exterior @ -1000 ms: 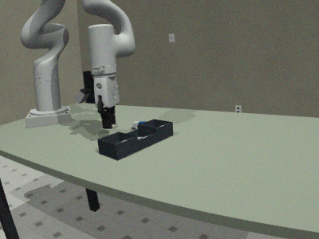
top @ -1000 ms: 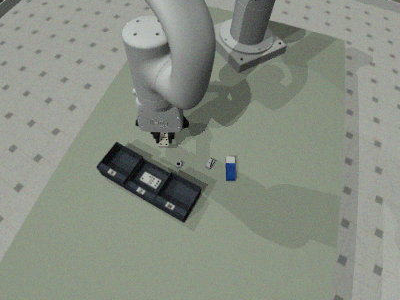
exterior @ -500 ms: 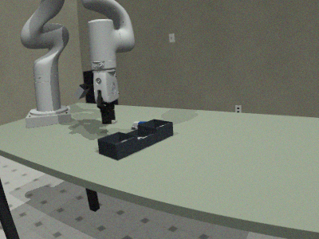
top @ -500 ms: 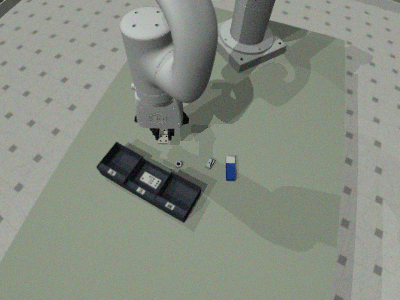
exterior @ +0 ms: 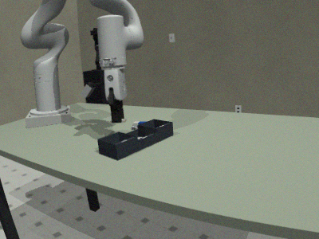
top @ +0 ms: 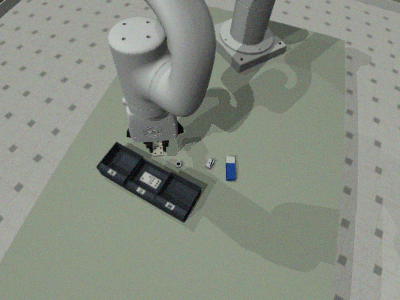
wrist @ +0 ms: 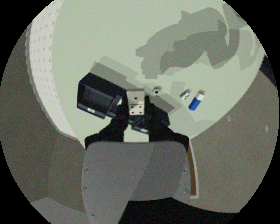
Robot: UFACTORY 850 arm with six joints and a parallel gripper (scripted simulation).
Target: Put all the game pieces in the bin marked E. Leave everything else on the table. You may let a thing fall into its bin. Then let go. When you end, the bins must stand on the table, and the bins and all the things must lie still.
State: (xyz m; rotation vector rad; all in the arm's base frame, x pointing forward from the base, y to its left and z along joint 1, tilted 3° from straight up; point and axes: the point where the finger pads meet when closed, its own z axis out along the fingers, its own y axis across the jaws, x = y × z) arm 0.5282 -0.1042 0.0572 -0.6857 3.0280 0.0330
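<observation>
Now: hand 70 mm short of the dark three-part bin and 70 mm above it. The rest, counted from my hand: cream domino: 20 mm below; then white domino: 80 mm below, 70 mm ahead; then dark ring: 90 mm below, 50 mm to the left.
</observation>
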